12 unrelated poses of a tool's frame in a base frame.
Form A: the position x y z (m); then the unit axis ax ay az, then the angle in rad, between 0 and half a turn.
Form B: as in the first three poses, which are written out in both.
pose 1, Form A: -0.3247 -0.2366 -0.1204 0.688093 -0.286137 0.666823 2.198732
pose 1, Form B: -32.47 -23.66 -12.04; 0.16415 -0.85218 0.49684; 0.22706 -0.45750 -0.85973; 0.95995 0.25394 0.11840
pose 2, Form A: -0.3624 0.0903 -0.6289 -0.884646 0.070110 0.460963 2.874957
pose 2, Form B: -36.24 9.03 -62.89; 0.57288 -0.24331 -0.78269; -0.00040 -0.95501 0.29659; -0.81964 -0.16960 -0.54720
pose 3, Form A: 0.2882 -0.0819 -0.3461 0.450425 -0.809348 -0.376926 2.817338
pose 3, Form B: 28.82 -8.19 -34.61; -0.55270 -0.59001 -0.58857; -0.83019 0.32806 0.45072; -0.07285 0.73774 -0.67115
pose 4, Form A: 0.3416 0.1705 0.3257 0.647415 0.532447 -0.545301 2.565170
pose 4, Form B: 34.16 17.05 32.57; -0.06785 0.93093 -0.35883; 0.33652 -0.31723 -0.88663; -0.93923 -0.18091 -0.29176
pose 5, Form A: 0.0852 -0.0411 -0.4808 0.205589 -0.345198 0.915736 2.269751
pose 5, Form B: 8.52 -4.11 -48.08; -0.57396 -0.81764 0.04514; 0.58438 -0.44759 -0.67688; 0.57365 -0.36212 0.73471
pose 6, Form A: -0.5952 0.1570 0.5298 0.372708 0.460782 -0.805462 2.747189
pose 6, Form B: -59.52 15.70 52.98; -0.65607 0.63979 -0.40030; 0.02078 -0.51489 -0.85701; -0.75442 -0.57057 0.32450
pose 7, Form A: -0.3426 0.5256 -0.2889 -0.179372 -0.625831 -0.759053 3.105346
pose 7, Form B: -34.26 52.56 -28.89; -0.93502 0.25195 0.24954; 0.19693 -0.21627 0.95627; 0.29490 0.94327 0.15260
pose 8, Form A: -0.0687 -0.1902 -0.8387 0.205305 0.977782 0.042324 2.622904
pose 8, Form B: -6.87 -19.02 -83.87; -0.78971 0.35410 0.50096; 0.39607 0.91790 -0.02445; -0.46849 0.17910 -0.86512
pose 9, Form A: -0.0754 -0.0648 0.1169 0.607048 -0.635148 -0.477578 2.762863
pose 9, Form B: -7.54 -6.48 11.69; -0.21824 -0.56723 -0.79412; -0.92039 -0.15090 0.36072; -0.32444 0.80962 -0.48914
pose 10, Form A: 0.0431 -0.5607 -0.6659 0.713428 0.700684 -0.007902 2.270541
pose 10, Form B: 4.31 -56.07 -66.59; 0.19275 0.82787 0.52676; 0.81578 0.16312 -0.55488; -0.54530 0.53667 -0.64392
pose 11, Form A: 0.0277 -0.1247 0.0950 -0.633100 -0.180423 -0.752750 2.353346
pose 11, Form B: 2.77 -12.47 9.50; -0.02166 0.72855 0.68465; -0.33902 -0.64958 0.68052; 0.94053 -0.21737 0.26107
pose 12, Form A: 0.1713 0.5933 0.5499 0.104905 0.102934 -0.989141 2.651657
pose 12, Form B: 17.13 59.33 54.99; -0.86165 0.48579 -0.14689; -0.44513 -0.86242 -0.24102; -0.24376 -0.14229 0.95934
